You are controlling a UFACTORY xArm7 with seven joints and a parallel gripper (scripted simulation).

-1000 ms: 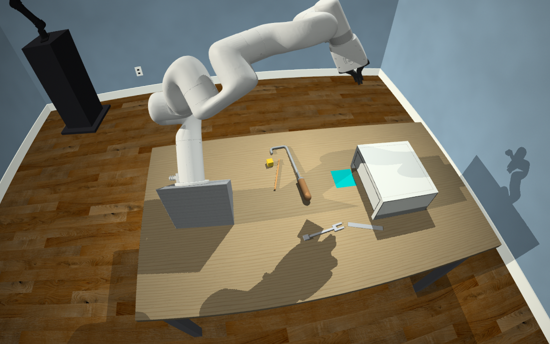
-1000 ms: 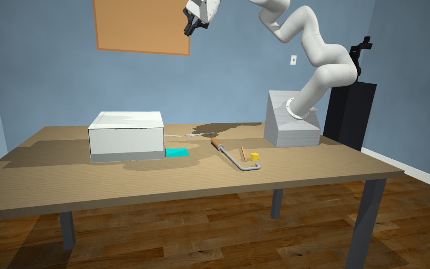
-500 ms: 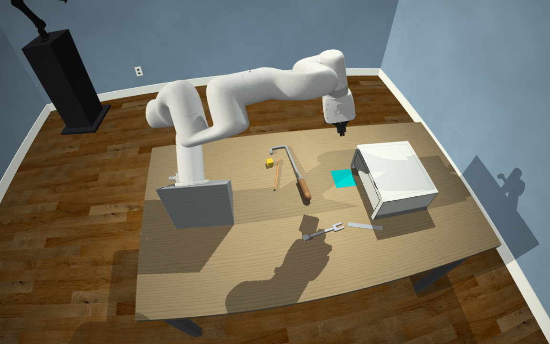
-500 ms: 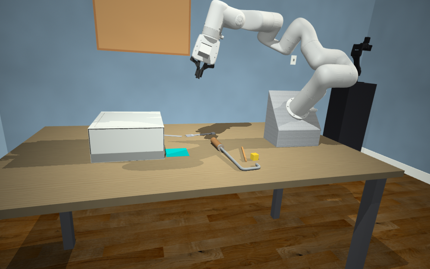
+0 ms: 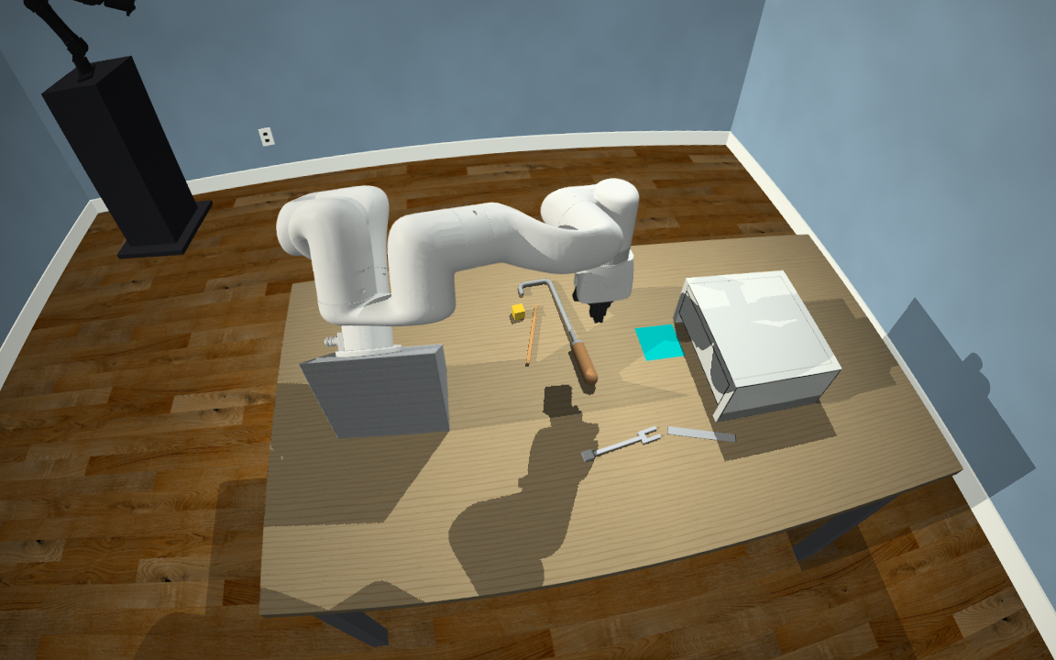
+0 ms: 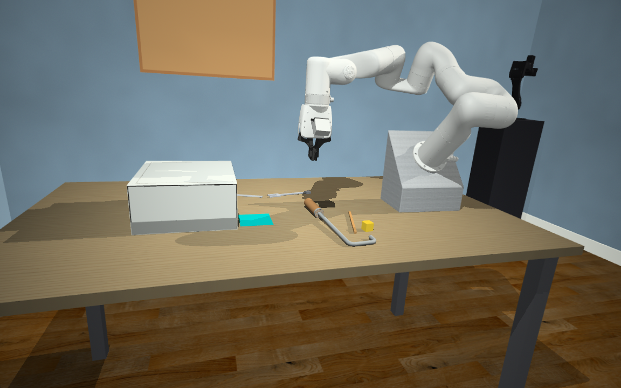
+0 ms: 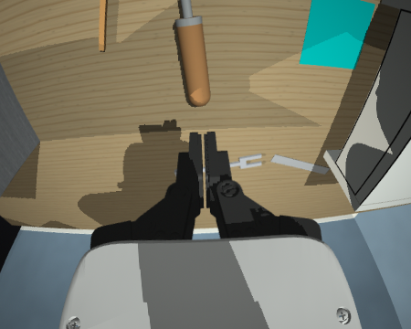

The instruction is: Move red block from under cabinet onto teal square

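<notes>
Right now my hand is 180 mm above the hooked tool with wooden handle, 110 mm to the right of it and 70 mm past it. Round my hand: grey forked tool: 190 mm to the right, 190 mm below, 50 mm ahead; then teal square: 190 mm below, 180 mm ahead, 80 mm to the left; then thin wooden stick: 190 mm below, 120 mm behind, 100 mm to the left.
</notes>
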